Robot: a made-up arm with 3 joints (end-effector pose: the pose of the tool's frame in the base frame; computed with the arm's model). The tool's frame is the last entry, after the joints. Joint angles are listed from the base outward.
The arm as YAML. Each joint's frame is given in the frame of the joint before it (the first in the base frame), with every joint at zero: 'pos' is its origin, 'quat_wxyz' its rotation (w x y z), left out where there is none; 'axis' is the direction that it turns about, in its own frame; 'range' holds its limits. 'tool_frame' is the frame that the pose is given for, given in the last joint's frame.
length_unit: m
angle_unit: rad
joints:
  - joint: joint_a
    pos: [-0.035, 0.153, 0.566]
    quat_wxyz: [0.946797, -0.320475, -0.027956, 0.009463]
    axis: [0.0, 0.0, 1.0]
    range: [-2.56, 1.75]
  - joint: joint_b
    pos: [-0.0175, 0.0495, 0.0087]
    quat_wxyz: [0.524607, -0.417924, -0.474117, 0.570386]
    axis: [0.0, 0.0, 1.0]
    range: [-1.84, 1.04]
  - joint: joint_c
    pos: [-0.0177, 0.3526, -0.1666]
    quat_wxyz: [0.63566, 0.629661, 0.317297, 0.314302]
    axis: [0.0, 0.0, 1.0]
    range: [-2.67, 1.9]
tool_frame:
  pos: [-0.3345, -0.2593, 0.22]
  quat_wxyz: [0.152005, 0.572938, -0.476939, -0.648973]
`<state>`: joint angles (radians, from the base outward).
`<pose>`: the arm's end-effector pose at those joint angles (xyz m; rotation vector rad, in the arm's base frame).
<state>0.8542 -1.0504 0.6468</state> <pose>0.1178 0.5592 0.1561 0.5287 1.3891 -0.2566</pose>
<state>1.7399 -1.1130 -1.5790</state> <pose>-0.0548 0.0215 0.7147 0.8145 0.0621 -0.7637</pose>
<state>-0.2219 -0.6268 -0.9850</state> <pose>-0.0258 0.1117 0.6379 0.9685 -1.2790 -1.0535</pose>
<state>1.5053 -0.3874 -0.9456</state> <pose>0.0284 0.2267 0.5891 0.7166 0.2355 0.0099</pose>
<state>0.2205 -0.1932 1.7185</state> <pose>0.1806 0.3399 -0.1343 -0.3698 1.5506 -0.3591</pose>
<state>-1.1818 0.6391 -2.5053</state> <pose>-0.1237 0.2011 0.1139 -0.6771 -2.8968 0.6051</pose>
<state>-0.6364 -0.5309 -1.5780</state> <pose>-0.1631 0.2847 0.4938 0.7583 -2.3432 -1.1030</pose>
